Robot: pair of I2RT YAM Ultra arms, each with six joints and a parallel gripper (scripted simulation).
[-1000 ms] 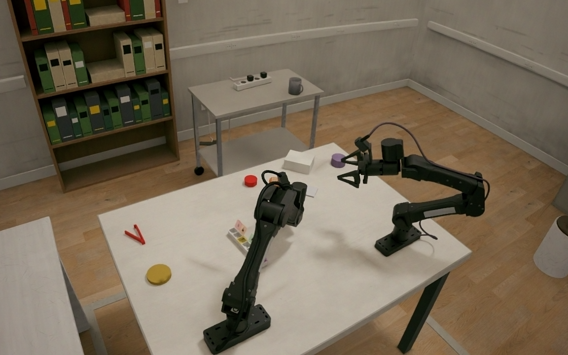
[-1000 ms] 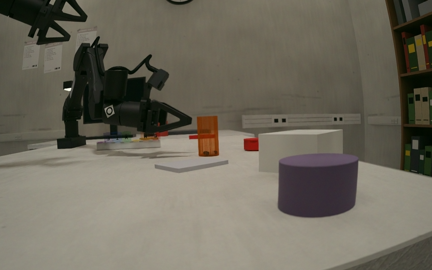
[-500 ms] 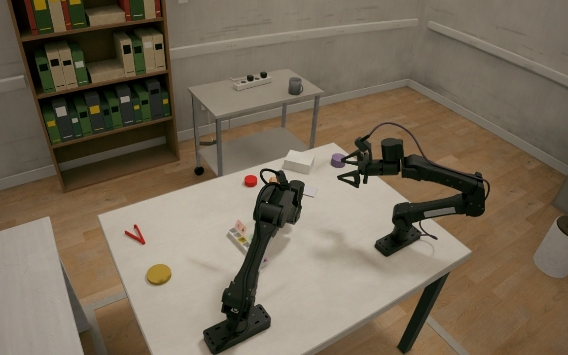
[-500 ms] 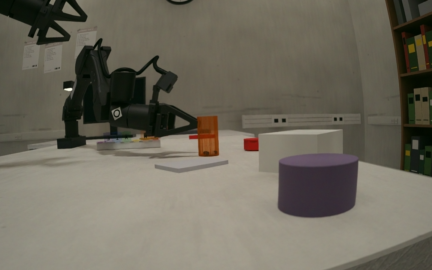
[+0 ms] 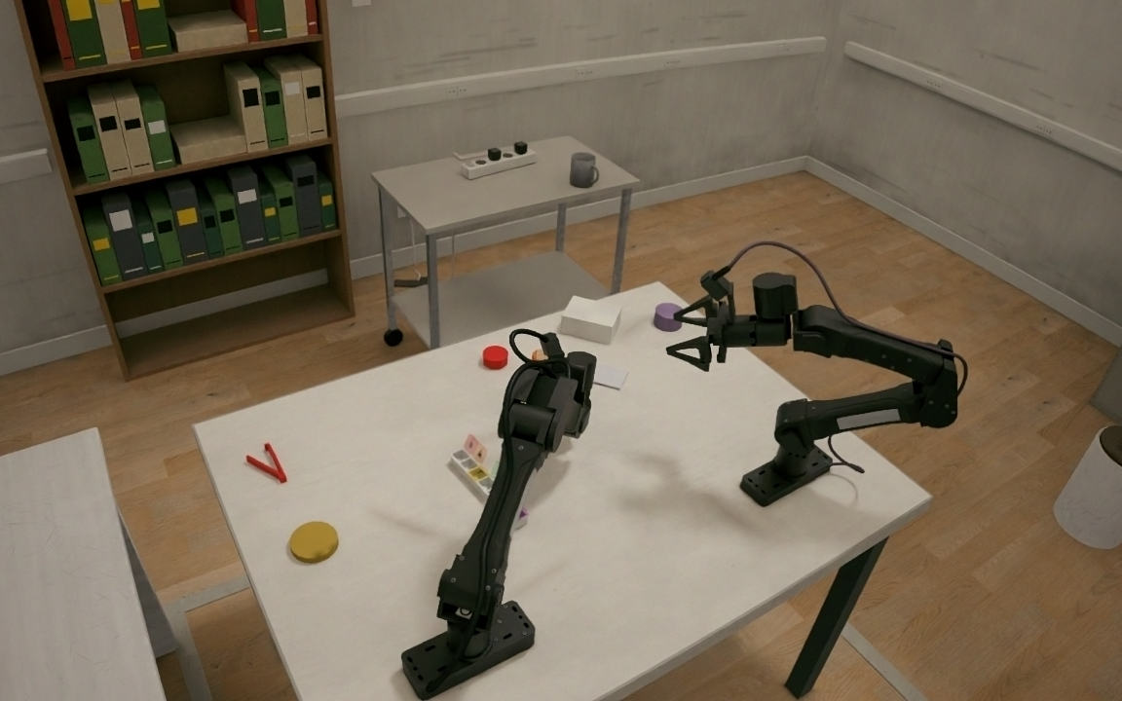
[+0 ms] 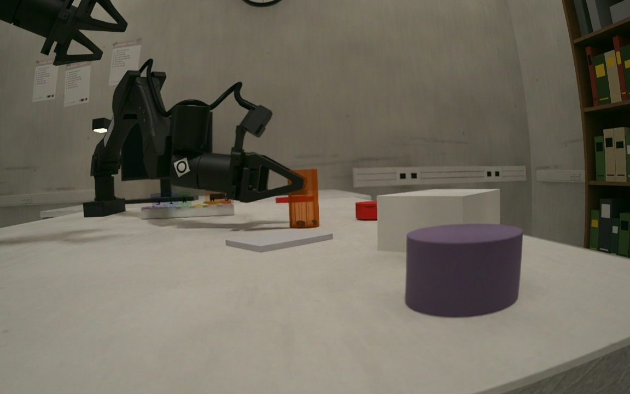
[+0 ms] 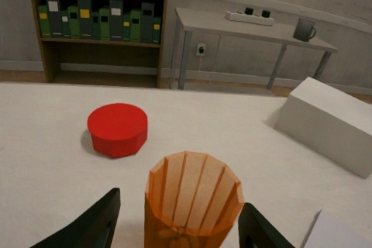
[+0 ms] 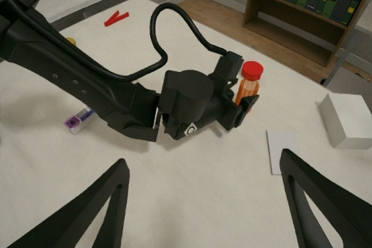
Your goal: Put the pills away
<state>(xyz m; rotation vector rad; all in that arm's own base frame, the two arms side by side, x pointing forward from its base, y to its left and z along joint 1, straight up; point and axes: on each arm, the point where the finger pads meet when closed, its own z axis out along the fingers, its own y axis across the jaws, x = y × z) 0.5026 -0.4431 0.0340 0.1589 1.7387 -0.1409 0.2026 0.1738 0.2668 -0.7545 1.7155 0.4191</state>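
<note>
The red cap is 120 mm ahead of my left hand, 40 mm to the left of it and 50 mm below it. Round my left hand: white box (120 mm ahead, 230 mm to the right, 40 mm below); then flat white card (40 mm behind, 140 mm to the right, 60 mm below); then orange pill bottle (40 mm below).
</note>
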